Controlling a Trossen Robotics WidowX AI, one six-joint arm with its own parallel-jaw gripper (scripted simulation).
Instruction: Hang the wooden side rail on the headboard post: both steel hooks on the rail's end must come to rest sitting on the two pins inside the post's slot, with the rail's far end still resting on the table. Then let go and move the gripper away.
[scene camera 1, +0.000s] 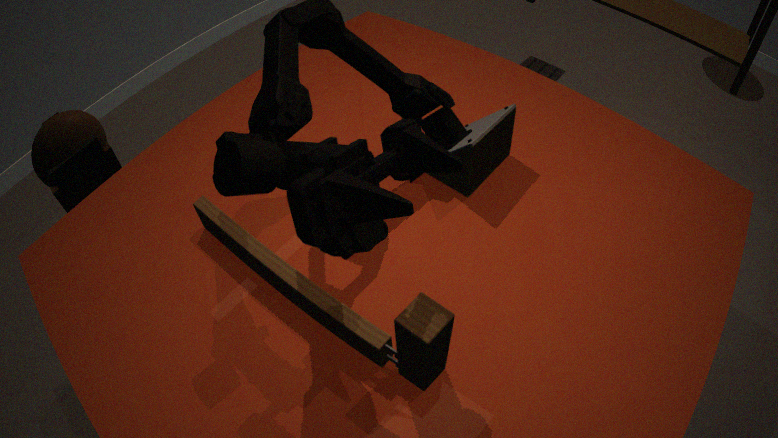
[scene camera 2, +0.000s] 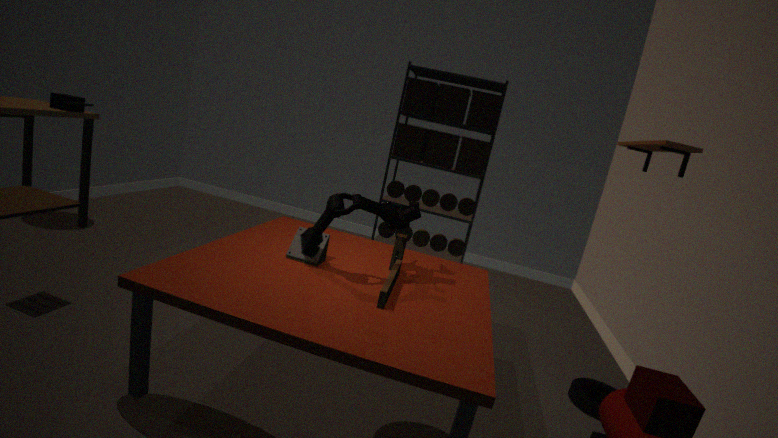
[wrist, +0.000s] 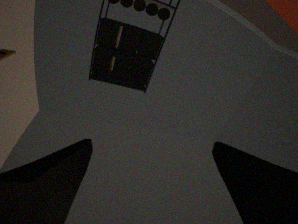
Scene:
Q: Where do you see a wooden headboard post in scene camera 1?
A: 423, 330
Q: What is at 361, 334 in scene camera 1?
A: A wooden side rail.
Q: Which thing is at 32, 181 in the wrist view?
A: My gripper.

